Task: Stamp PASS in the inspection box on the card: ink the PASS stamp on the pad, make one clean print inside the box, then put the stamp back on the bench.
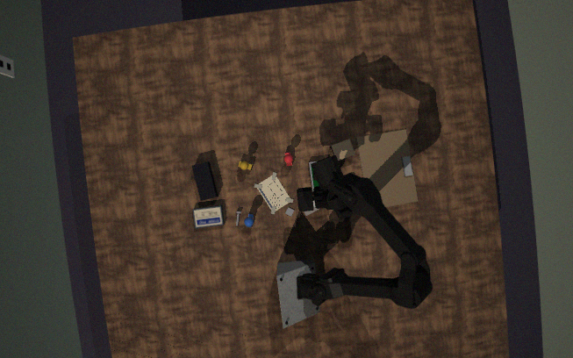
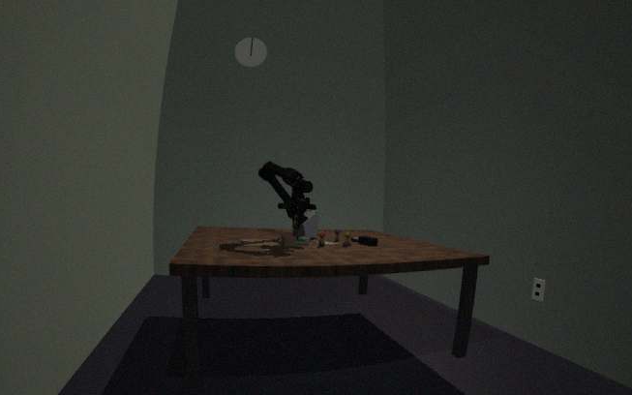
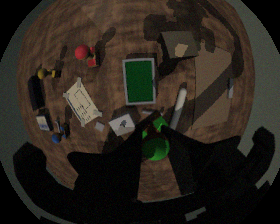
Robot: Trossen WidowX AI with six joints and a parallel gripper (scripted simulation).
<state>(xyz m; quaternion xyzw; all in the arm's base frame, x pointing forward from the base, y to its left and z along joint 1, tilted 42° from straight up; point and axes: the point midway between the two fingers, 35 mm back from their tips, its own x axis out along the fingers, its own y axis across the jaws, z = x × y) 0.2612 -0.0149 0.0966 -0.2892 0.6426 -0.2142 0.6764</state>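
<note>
The green ink pad lies 5 cm ahead of my gripper tip, 2 cm to the left of it and 9 cm below it. From my gripper tip the other things lie so: green-knobbed stamp: right at my gripper tip; then cardboard box: 13 cm ahead, 5 cm to the right, 7 cm below; then white marker: 4 cm behind, 7 cm to the right, 9 cm below.
</note>
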